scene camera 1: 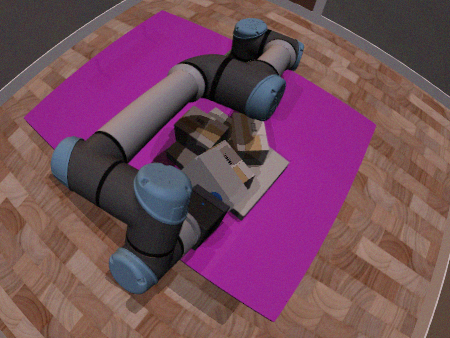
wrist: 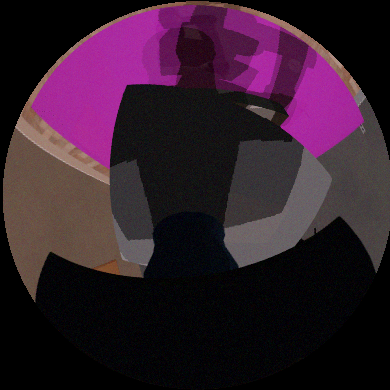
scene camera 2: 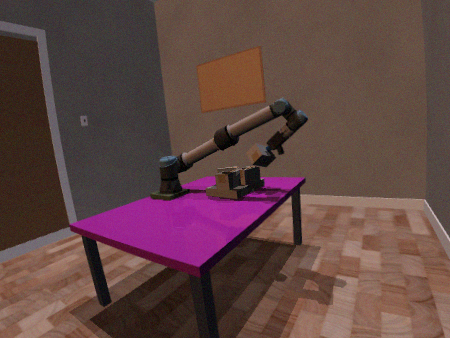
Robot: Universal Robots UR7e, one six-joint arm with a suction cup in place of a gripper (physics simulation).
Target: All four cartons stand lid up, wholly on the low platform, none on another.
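Frame: origin at the arm's base, x ahead, y left, z up, level; metres.
Seen in the pictures: hand at its tool point: (scene camera 1: 217,197) (wrist: 186,224) (scene camera 2: 266,151); arm's base at its link origin: (scene camera 2: 171,191).
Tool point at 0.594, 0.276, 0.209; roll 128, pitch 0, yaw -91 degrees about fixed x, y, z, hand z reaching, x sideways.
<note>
Offsets run from my tool point to a thing's top centre, as dx, dy, dz. "*": to the spot under its first point. Level surfaces: height alone.
My suction cup (scene camera 1: 216,196) (scene camera 2: 270,148) (wrist: 189,227) is on a face of a carton @(-0.025, -0.033, +0.058) (scene camera 1: 212,170) (scene camera 2: 260,154) (wrist: 185,150) and holds it tilted in the air, above the other cartons' level in scene camera 2. Its barcode and tape show in scene camera 1. The low platform @(-0.196, -0.083, -0.190) (scene camera 1: 272,169) (scene camera 2: 225,193) bears a left carton @(-0.186, -0.183, -0.097) (scene camera 1: 192,134) and a right carton @(-0.260, -0.058, -0.097) (scene camera 1: 254,150), standing apart. A pale part of what looks like another carton @(* -0.311, -0.203, -0.190) (scene camera 1: 218,114) shows behind them, mostly hidden. Shadow makes their lids hard to read. In the wrist view the held carton hides most of the platform.
The platform stands on the magenta table @(dz -0.238) (scene camera 1: 320,150) (scene camera 2: 165,220). The arm's base (scene camera 2: 170,194) stands on the same table, left of the platform in scene camera 2. The arm's forearm (scene camera 1: 155,110) passes over the table beside the cartons in scene camera 1.
</note>
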